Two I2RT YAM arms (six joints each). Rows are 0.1 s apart.
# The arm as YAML. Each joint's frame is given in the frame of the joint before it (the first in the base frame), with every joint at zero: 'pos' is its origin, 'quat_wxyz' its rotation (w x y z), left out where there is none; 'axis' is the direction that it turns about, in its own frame. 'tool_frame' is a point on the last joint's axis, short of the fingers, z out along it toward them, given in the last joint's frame.
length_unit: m
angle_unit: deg
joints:
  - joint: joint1
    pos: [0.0, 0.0, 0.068]
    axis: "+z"
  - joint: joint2
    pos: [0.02, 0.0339, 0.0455]
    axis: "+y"
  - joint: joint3
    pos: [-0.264, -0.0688, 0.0]
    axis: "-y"
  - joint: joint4
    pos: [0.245, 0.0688, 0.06]
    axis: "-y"
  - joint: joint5
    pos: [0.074, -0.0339, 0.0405]
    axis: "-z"
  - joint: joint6
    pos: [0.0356, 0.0, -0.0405]
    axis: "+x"
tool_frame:
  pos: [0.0, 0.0, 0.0]
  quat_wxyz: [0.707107, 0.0, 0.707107, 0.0]
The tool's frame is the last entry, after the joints.
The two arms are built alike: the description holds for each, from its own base.
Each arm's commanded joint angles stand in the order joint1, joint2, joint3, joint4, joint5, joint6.
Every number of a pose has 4 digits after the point.
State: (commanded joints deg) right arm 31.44 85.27 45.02 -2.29 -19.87 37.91; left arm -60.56 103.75 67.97 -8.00 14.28 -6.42
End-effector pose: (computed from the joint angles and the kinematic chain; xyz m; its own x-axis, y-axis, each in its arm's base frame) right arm 0.2524 0.1685 0.1914 -0.8878 0.1345 -0.4401 -0.2012 0.7467 0.6340; left arm 0.1865 -0.3482 0.2003 -0.4421 0.5629 -0.6984 0.8876 0.3866 -0.2503
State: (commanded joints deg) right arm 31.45 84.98 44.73 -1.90 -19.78 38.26; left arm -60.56 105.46 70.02 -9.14 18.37 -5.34
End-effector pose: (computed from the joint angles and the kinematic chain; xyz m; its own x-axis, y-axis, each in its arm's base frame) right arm 0.2517 0.1680 0.1918 -0.8861 0.1411 -0.4415 -0.1991 0.7444 0.6374; left arm 0.1876 -0.3552 0.1991 -0.4307 0.5834 -0.6886 0.9007 0.3267 -0.2865
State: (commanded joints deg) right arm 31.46 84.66 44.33 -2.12 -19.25 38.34; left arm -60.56 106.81 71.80 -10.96 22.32 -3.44
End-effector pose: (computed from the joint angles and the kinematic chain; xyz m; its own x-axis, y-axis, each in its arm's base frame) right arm 0.2501 0.1668 0.1909 -0.8859 0.1445 -0.4407 -0.1921 0.7506 0.6323; left arm 0.1877 -0.3600 0.1979 -0.4089 0.6115 -0.6774 0.9125 0.2620 -0.3143
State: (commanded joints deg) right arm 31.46 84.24 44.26 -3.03 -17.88 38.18; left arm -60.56 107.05 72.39 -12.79 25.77 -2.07
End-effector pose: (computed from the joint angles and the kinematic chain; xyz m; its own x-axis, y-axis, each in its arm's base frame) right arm 0.2491 0.1652 0.1911 -0.8828 0.1495 -0.4453 -0.1813 0.7661 0.6166; left arm 0.1855 -0.3601 0.1978 -0.3954 0.6344 -0.6642 0.9151 0.2096 -0.3445
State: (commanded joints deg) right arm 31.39 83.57 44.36 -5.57 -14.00 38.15; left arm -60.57 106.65 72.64 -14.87 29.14 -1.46
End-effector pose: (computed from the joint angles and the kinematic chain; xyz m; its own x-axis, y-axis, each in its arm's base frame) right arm 0.2475 0.1611 0.1910 -0.8756 0.1679 -0.4529 -0.1413 0.8077 0.5725; left arm 0.1821 -0.3581 0.2000 -0.3934 0.6521 -0.6481 0.9083 0.1669 -0.3835
